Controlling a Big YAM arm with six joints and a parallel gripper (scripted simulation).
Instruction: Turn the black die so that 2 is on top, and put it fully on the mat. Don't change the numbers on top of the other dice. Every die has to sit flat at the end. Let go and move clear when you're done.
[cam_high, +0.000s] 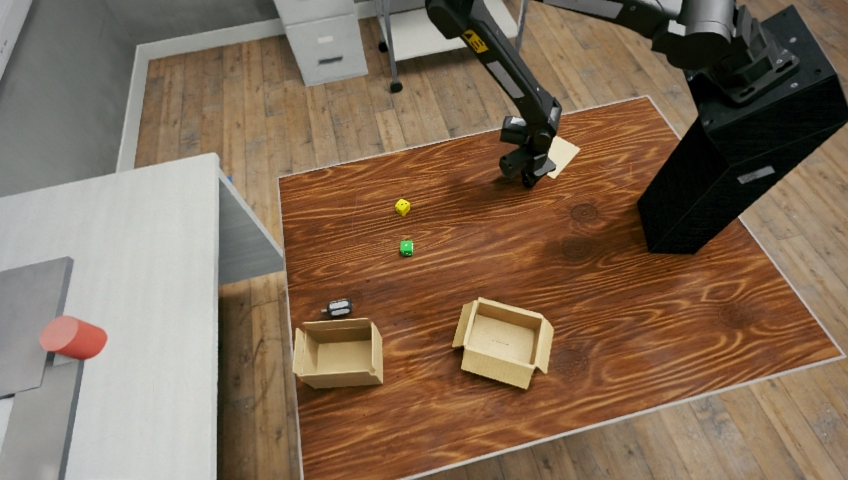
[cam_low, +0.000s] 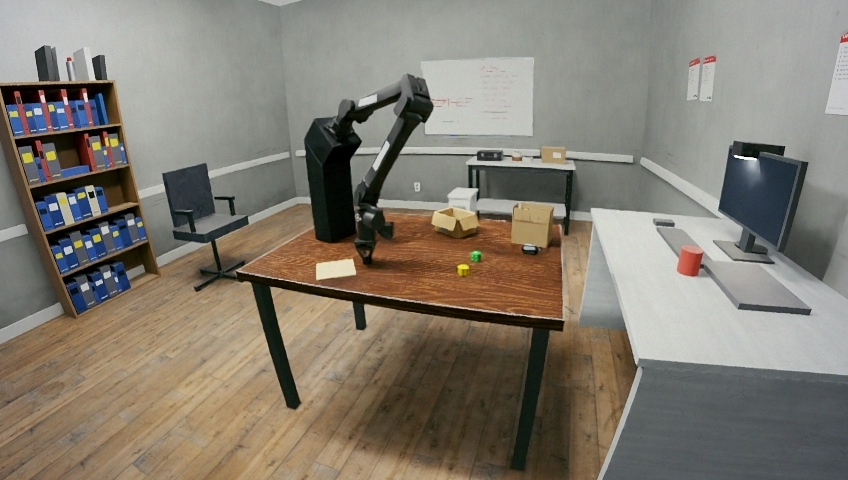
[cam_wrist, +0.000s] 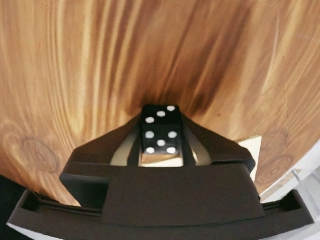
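Now: the black die right at my hand. From my hand the other things lie so: yellow die: 37 cm ahead, 3 cm to the right; then mat: 9 cm behind, 8 cm to the right, 1 cm below; then green die: 39 cm ahead, 10 cm to the left.
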